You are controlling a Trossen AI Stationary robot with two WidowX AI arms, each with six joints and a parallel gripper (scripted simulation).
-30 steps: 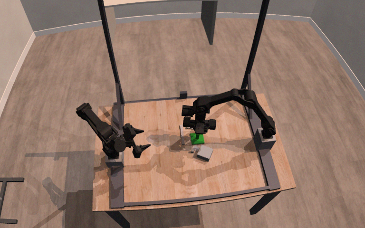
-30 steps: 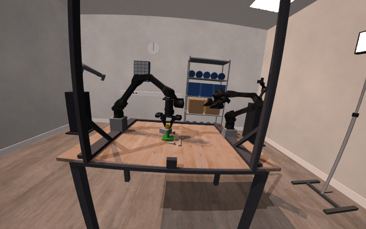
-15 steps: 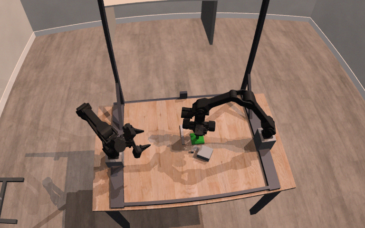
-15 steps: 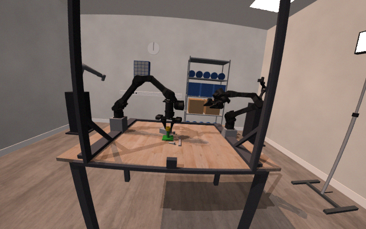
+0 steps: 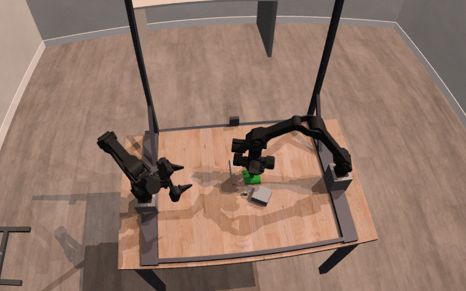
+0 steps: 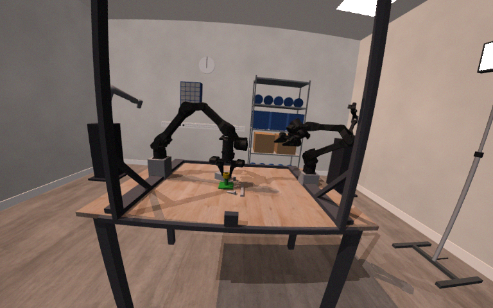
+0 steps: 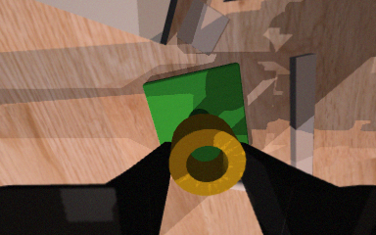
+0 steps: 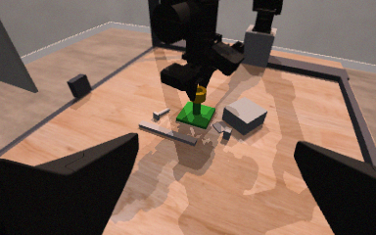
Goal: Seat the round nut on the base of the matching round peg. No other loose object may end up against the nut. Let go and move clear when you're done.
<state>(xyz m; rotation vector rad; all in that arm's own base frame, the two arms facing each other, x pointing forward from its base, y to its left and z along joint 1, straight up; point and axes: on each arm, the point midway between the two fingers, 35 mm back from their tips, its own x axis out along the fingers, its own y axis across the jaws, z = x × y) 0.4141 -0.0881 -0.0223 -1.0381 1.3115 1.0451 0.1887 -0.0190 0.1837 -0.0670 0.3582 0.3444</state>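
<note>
The grey bolt is 90 mm below my left hand, 90 mm behind it and 40 mm to the right of it. From my left hand the other things lie so: grey bar: 90 mm to the right, 90 mm below, 40 mm behind; grey block: 120 mm ahead, 80 mm below, 30 mm to the left.
</note>
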